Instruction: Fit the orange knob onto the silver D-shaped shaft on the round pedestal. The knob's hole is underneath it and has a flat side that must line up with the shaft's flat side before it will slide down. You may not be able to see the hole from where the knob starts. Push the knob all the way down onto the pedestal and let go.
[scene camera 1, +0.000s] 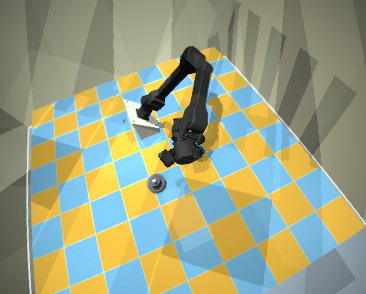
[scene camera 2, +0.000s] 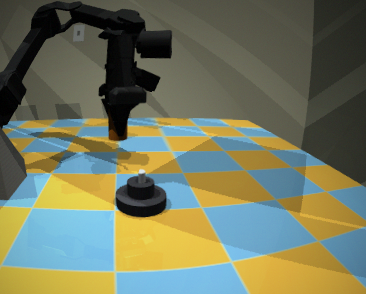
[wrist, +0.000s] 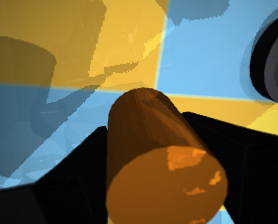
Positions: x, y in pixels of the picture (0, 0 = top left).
my gripper: holds an orange knob (wrist: 155, 160)
